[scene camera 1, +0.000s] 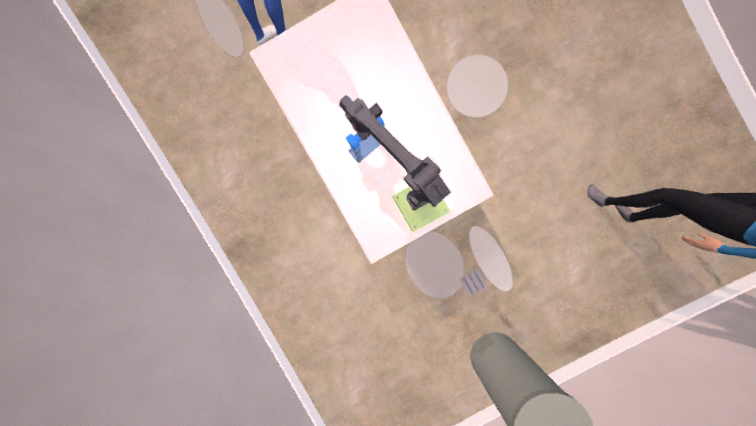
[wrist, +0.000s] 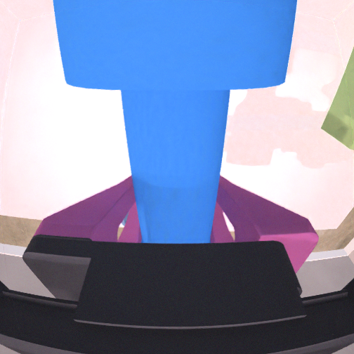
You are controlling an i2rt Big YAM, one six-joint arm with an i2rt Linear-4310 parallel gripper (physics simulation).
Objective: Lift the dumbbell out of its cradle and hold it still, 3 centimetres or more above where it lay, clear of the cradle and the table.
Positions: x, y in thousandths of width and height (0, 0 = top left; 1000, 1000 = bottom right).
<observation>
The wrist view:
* my gripper: 496, 501
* blue dumbbell: 496, 205
</observation>
